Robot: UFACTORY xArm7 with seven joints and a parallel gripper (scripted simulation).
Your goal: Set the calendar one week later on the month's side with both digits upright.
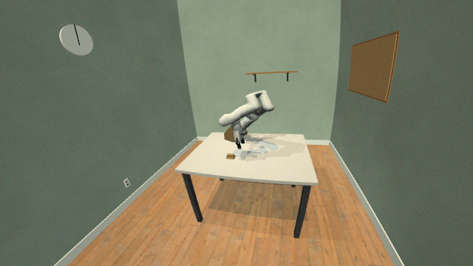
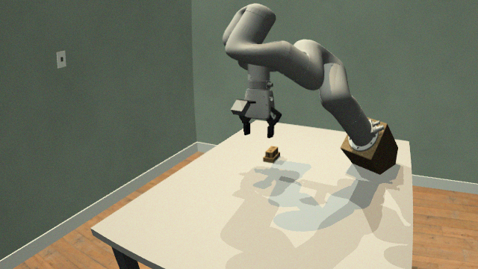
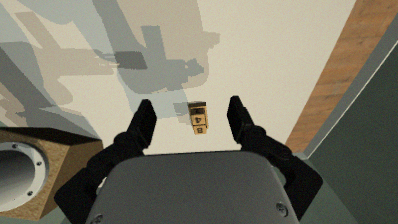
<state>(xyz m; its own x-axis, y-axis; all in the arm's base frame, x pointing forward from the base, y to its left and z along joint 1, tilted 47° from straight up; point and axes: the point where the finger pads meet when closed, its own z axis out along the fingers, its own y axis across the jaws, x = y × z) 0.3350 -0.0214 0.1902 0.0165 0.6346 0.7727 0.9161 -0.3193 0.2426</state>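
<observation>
My hand is 13 cm to the left of the digit cube and 11 cm above it. Round my hand: wooden calendar tray: 13 cm below, 11 cm to the right.
</observation>
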